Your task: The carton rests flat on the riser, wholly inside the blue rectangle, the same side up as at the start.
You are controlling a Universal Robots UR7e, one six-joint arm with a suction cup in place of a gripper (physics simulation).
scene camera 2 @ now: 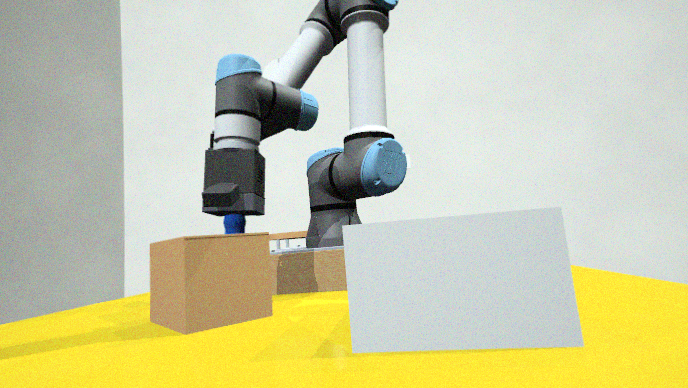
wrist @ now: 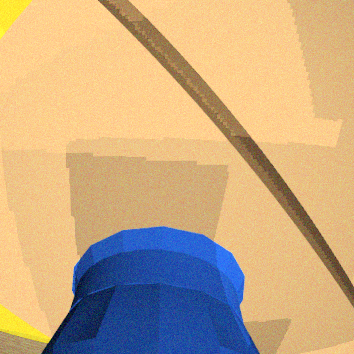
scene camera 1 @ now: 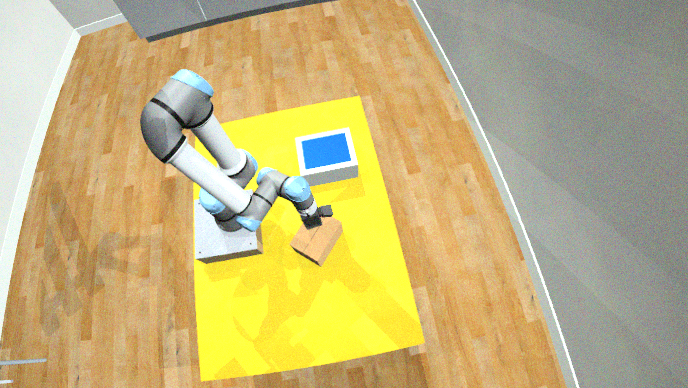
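Seen in the pictures: hand, its tool point: (scene camera 2: 233, 242) (wrist: 165, 251); arm's base, origin of its link: (scene camera 2: 336, 245) (scene camera 1: 232, 215).
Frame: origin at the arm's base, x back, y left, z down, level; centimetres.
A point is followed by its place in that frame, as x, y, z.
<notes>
The brown carton (scene camera 1: 321, 245) {-33.5, -24.2, -3.1} (scene camera 2: 211, 279) {-41.0, -14.6, 3.2} (wrist: 105, 88) sits low on the yellow mat (scene camera 1: 312, 313) {-22.1, -46.9, 9.9} (scene camera 2: 143, 362) {-55.1, -15.9, 9.9}, its taped top facing up. My blue suction cup (scene camera 2: 234, 224) (wrist: 158, 246) presses on the carton's top near one edge, beside the tape line, and grips it; in the overhead view the black tool head (scene camera 1: 312, 219) covers the cup. I cannot tell whether the carton's bottom is clear of the mat. The white riser (scene camera 1: 336, 173) {-47.8, 6.4, 2.1} (scene camera 2: 462, 279) {-58.5, 16.3, 3.8} with the blue rectangle (scene camera 1: 325, 149) {-46.0, 17.3, -2.0} stands apart from the carton, farther back on the mat; nothing lies on it.
The arm's grey base pedestal (scene camera 1: 215, 241) {9.0, -9.6, -0.2} (scene camera 2: 308, 275) {-8.9, -6.1, 6.2} stands just left of the carton at the mat's edge. Wooden floor (scene camera 1: 119, 289) surrounds the mat. A grey wall runs along the right side (scene camera 1: 577, 145).
</notes>
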